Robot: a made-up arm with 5 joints. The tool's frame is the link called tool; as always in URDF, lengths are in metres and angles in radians.
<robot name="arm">
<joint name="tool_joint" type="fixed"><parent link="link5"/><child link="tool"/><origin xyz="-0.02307 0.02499 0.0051" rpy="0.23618 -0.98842 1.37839"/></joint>
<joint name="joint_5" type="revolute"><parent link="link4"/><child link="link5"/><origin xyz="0.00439 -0.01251 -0.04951" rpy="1.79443 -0.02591 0.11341"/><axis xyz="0 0 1"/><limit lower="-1.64" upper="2.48"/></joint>
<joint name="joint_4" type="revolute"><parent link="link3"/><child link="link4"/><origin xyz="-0.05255 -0.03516 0.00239" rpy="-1.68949 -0.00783 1.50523"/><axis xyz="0 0 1"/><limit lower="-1.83" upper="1.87"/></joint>
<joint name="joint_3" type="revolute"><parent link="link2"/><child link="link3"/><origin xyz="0.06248 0.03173 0.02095" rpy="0.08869 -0.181 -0.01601"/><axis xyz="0 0 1"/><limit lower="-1.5" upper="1.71"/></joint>
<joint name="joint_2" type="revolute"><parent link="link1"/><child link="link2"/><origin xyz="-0.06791 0.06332 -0.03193" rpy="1.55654 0.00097 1.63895"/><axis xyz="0 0 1"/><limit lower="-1.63" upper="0.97"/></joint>
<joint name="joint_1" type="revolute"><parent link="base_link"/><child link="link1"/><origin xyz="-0.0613 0.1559 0.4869" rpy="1.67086 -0.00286 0.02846"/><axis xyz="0 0 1"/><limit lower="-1.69" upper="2.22"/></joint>
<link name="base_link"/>
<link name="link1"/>
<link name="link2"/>
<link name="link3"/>
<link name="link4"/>
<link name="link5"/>
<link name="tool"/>
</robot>
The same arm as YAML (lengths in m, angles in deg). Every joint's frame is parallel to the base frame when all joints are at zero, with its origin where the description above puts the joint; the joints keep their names.
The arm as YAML. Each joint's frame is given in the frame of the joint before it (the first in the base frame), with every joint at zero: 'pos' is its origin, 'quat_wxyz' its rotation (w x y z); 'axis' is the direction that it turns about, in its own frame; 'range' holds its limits. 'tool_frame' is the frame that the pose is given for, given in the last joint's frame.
length_unit: m
angle_unit: deg
joints:
  - joint: joint_1
    pos: [-0.0613, 0.1559, 0.4869]
    quat_wxyz: [1.0, 0.0, 0.0, 0.0]
    axis: [0.0286, -0.994587, -0.099899]
    range: [-96.83, 127.2]
  - joint: joint_2
    pos: [-0.0688, 0.0235, 0.066]
    quat_wxyz: [1.0, 0.0, 0.0, 0.0]
    axis: [0.997575, 0.0074, 0.069198]
    range: [-93.39, 55.58]
  - joint: joint_3
    pos: [0.0171, -0.0377, 0.0603]
    quat_wxyz: [1.0, 0.0, 0.0, 0.0]
    axis: [0.988502, 0.1107, -0.103]
    range: [-85.94, 97.98]
  - joint: joint_4
    pos: [-0.0071, 0.0394, -0.049]
    quat_wxyz: [1.0, 0.0, 0.0, 0.0]
    axis: [-0.221702, 0.0028, -0.97511]
    range: [-104.85, 107.14]
  - joint: joint_5
    pos: [0.0236, -0.003, 0.0454]
    quat_wxyz: [1.0, 0.0, 0.0, 0.0]
    axis: [1.0, 0.0, 0.0]
    range: [-93.97, 142.09]
tool_frame:
  pos: [0.0051, 0.0238, -0.0243]
  quat_wxyz: [0.957261, 0.03506, 0.281396, -0.056916]

